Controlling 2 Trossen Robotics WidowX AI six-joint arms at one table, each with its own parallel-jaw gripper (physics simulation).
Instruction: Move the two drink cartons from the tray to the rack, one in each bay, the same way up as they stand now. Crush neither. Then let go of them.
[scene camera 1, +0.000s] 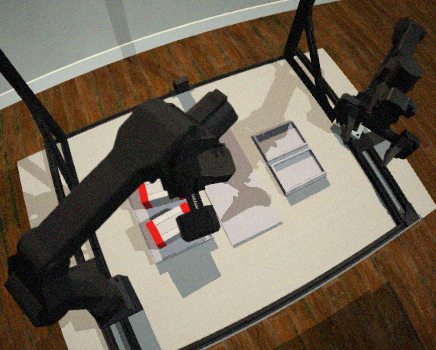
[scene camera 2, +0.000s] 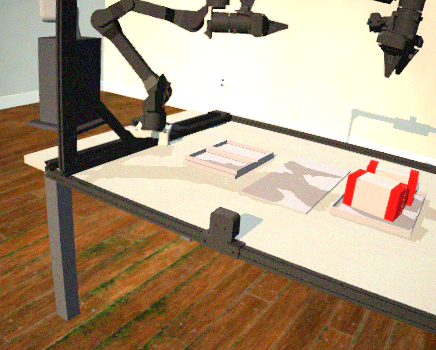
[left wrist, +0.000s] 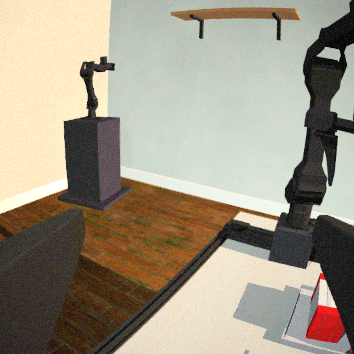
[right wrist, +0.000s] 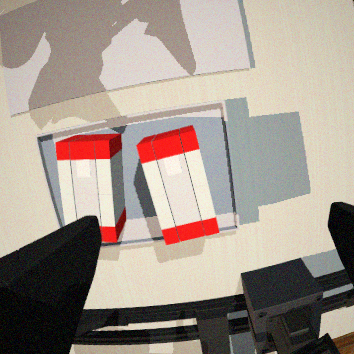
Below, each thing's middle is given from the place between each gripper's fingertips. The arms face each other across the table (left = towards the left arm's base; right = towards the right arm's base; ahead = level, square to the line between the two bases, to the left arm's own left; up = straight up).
My left hand is 200 mm past the pale mat (scene camera 1: 242, 205), 130 mm to the left of it and 360 mm above it. The rest, counted from my left hand: grey tray (scene camera 2: 403, 225) (240 mm behind, 330 mm to the right, 350 mm below).
Right now the grey tray is 28 cm below my right hand, 9 cm behind it and 3 cm to the right of it. Also, from my right hand: pale mat 28 cm below, 17 cm to the left, 5 cm behind.
